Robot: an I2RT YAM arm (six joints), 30 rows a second.
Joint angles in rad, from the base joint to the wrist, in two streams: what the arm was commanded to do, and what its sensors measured. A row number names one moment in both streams.
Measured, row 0:
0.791 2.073 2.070 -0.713 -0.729 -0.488
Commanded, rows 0 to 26:
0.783 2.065 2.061 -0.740 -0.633 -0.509
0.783 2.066 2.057 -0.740 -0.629 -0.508
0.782 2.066 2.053 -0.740 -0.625 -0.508
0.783 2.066 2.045 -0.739 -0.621 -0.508
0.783 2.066 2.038 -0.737 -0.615 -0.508
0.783 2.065 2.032 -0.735 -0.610 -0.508
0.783 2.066 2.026 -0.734 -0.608 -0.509
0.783 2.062 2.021 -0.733 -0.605 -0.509
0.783 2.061 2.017 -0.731 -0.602 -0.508
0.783 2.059 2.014 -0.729 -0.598 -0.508
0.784 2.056 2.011 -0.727 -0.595 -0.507
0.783 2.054 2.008 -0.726 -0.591 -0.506
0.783 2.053 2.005 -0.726 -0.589 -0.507
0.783 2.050 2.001 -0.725 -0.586 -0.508
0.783 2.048 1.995 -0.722 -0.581 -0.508
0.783 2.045 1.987 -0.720 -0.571 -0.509
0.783 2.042 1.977 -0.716 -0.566 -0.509
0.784 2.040 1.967 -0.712 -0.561 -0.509
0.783 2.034 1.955 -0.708 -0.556 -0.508
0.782 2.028 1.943 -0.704 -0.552 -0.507
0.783 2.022 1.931 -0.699 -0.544 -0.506
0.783 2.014 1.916 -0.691 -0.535 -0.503
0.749 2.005 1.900 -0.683 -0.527 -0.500
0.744 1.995 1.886 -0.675 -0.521 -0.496
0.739 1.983 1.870 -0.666 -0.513 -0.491
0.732 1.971 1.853 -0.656 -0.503 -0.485
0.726 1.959 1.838 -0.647 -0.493 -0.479
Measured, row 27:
0.743 1.982 1.865 -0.666 -0.616 -0.494
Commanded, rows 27 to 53:
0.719 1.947 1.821 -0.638 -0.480 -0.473
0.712 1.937 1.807 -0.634 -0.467 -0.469
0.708 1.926 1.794 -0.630 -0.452 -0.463
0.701 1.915 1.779 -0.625 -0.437 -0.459
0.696 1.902 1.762 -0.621 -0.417 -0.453
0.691 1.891 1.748 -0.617 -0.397 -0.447
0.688 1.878 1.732 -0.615 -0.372 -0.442
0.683 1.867 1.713 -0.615 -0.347 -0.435
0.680 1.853 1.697 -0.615 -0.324 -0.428
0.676 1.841 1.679 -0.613 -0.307 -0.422
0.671 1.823 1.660 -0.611 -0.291 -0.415
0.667 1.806 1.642 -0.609 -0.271 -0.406
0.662 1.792 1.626 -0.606 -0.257 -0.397
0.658 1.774 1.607 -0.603 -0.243 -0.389
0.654 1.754 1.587 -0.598 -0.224 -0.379
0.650 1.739 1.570 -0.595 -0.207 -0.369
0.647 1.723 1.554 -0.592 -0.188 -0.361
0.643 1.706 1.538 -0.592 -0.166 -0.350
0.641 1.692 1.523 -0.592 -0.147 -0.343
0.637 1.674 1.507 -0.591 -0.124 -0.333
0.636 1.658 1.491 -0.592 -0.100 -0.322
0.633 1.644 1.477 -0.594 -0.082 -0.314
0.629 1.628 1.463 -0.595 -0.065 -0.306
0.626 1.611 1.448 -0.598 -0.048 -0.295
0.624 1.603 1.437 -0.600 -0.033 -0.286
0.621 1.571 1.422 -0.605 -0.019 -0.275
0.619 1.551 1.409 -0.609 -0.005 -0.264
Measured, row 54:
0.631 1.592 1.433 -0.594 -0.185 -0.317
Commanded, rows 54 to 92:
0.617 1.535 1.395 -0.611 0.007 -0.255
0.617 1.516 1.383 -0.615 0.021 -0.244
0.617 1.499 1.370 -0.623 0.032 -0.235
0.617 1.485 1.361 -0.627 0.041 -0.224
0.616 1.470 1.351 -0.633 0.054 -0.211
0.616 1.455 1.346 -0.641 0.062 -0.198
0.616 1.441 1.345 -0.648 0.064 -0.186
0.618 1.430 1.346 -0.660 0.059 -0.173
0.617 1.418 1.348 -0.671 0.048 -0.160
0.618 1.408 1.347 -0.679 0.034 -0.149
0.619 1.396 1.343 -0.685 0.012 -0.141
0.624 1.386 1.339 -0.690 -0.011 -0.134
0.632 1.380 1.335 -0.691 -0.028 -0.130
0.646 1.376 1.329 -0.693 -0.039 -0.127
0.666 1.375 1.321 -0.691 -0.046 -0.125
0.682 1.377 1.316 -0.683 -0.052 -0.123
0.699 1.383 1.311 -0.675 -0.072 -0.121
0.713 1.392 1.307 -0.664 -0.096 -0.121
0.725 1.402 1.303 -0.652 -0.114 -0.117
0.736 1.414 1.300 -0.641 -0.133 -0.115
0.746 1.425 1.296 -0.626 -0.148 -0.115
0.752 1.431 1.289 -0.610 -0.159 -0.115
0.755 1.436 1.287 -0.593 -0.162 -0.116
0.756 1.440 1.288 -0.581 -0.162 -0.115
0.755 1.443 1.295 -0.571 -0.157 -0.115
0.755 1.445 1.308 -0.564 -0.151 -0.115
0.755 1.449 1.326 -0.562 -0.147 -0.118
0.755 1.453 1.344 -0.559 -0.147 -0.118
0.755 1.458 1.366 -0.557 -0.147 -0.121
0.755 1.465 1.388 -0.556 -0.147 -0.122
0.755 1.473 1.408 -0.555 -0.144 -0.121
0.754 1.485 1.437 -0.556 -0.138 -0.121
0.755 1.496 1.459 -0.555 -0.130 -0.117
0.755 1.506 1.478 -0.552 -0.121 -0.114
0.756 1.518 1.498 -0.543 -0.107 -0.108
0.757 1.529 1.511 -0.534 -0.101 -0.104
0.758 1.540 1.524 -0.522 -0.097 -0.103
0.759 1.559 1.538 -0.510 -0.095 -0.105
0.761 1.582 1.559 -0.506 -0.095 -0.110
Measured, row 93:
0.757 1.546 1.525 -0.574 -0.122 -0.121
